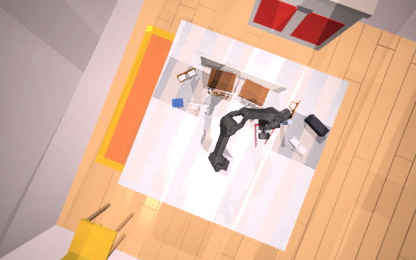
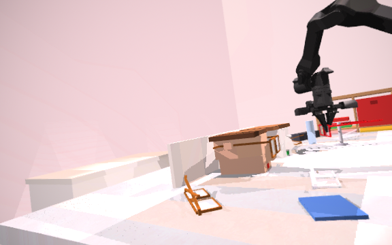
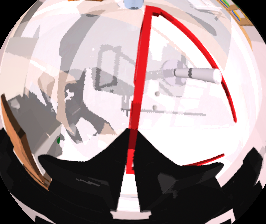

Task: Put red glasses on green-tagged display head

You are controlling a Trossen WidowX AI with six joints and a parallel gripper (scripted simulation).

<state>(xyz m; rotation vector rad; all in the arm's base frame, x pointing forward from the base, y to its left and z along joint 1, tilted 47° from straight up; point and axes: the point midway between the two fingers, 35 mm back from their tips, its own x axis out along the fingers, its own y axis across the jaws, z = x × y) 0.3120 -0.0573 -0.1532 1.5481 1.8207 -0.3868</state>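
My gripper tip is now 3 cm past the white stand, 8 cm to the left of it and 3 cm above it. From my gripper tip the other things lie so: white wall panel (29 cm ahead, 22 cm to the left); then pale-blue cylinder (7 cm ahead, 17 cm to the right, 1 cm below); then dark box (14 cm ahead, 40 cm to the right, 4 cm below).
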